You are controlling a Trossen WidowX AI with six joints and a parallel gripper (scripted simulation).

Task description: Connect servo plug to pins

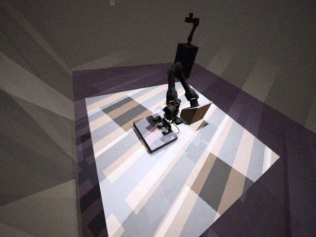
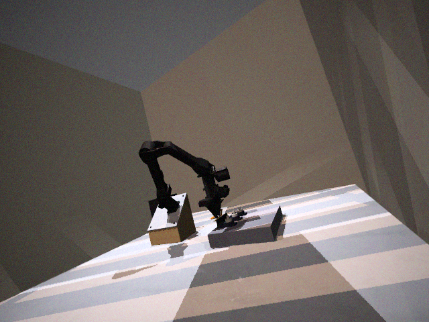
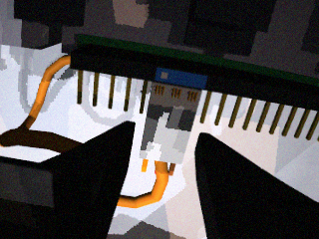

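My gripper tip is 30 mm short of the blue band. Round my gripper tip: grey printed holder (190 mm ahead, 50 mm below, 10 mm to the right).
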